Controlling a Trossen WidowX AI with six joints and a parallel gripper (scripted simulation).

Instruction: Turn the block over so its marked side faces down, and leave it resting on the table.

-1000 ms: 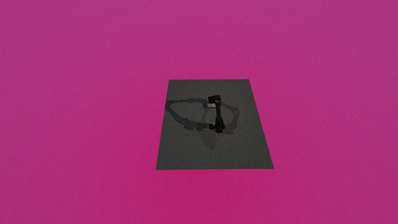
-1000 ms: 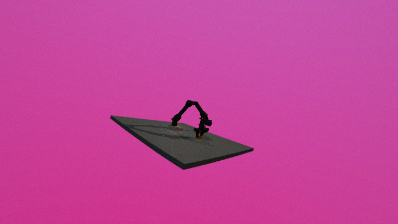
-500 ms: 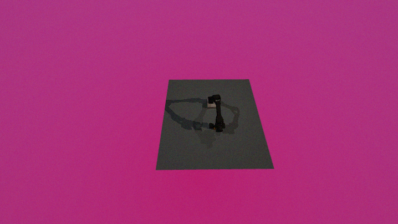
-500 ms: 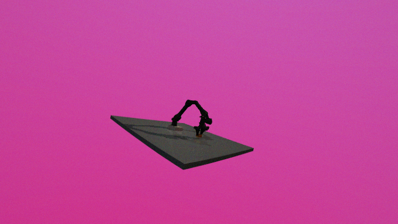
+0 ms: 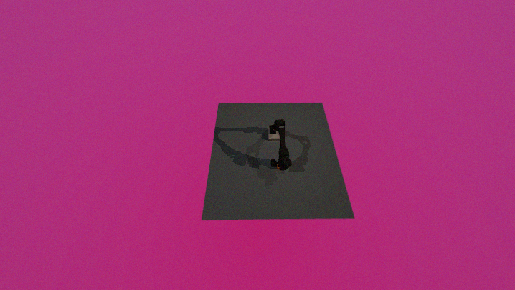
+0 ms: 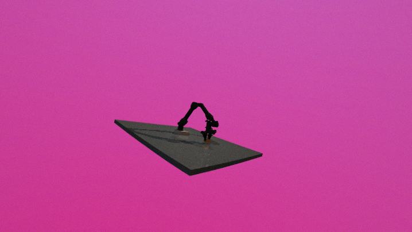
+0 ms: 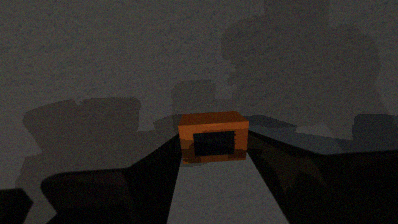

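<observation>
Now: gripper tip 10 mm below the orange block.
</observation>
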